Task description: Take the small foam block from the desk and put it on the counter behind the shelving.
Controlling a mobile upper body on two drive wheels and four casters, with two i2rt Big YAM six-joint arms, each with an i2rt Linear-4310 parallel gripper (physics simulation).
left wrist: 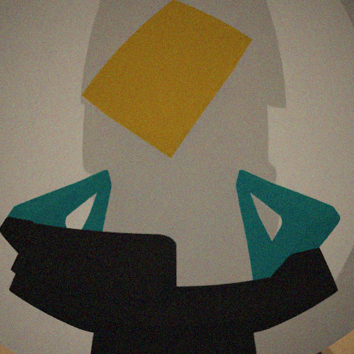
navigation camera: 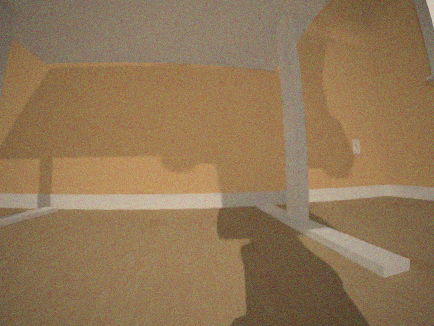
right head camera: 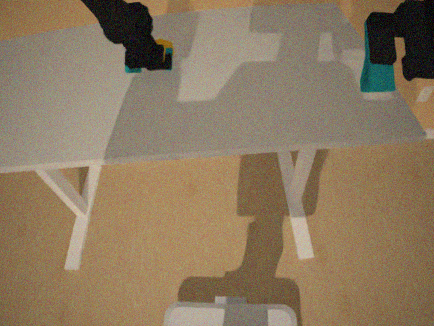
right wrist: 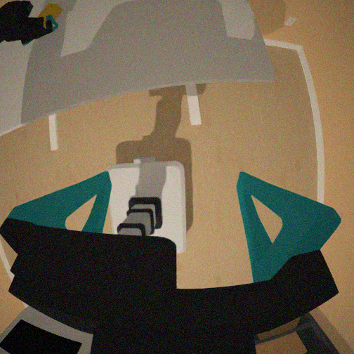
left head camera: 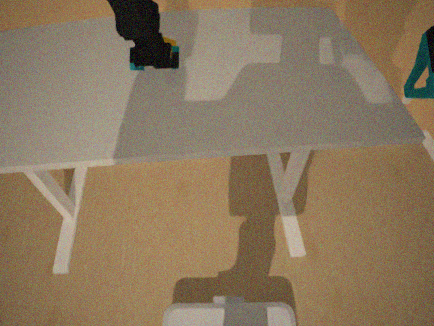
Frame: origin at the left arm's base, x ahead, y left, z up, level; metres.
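Where they show: left gripper, fingertip midpoint: [right head camera: 155, 69] [left head camera: 159, 67]; right gripper, fingertip midpoint: [right head camera: 404, 89].
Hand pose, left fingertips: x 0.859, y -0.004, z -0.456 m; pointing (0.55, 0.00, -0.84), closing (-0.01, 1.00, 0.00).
After its pixels a point has its place.
The small foam block, yellow, [left head camera: 170, 41] @(x 0.944, y -0.035, z -0.415 m) [right head camera: 164, 44] @(x 0.936, y -0.028, z -0.415 m) [left wrist: 167, 77] [right wrist: 51, 10] rests on the grey desk [left head camera: 225, 125] @(x 0.608, y -0.203, z -0.460 m) [right head camera: 225, 125] @(x 0.607, y -0.231, z -0.460 m) [left wrist: 40, 100] [right wrist: 150, 65], partly hidden behind my left gripper in both head views. My left gripper [left head camera: 155, 60] @(x 0.859, y -0.004, z -0.456 m) [right head camera: 149, 62] @(x 0.859, y -0.004, z -0.456 m) [left wrist: 173, 176] [right wrist: 47, 29] is open above the desk; in its wrist view the block lies beyond the fingertips, turned at an angle, not between them. My right gripper [right head camera: 378, 85] [right wrist: 173, 178] is open and empty, at the right of the right head view. The counter and the shelving do not show.
White desk legs [left head camera: 291, 220] [right head camera: 300, 225] [navigation camera: 296, 140] @(x 0.899, y -0.551, z -1.075 m) stand under the desk. My white base [left head camera: 195, 315] @(x 0.271, y -0.093, z -1.150 m) [right wrist: 175, 200] is in front of the desk. An orange wall [navigation camera: 150, 110] @(x 1.299, y 0.156, z -0.796 m) with a white skirting [navigation camera: 125, 201] @(x 1.276, y 0.292, z -1.362 m) is behind it.
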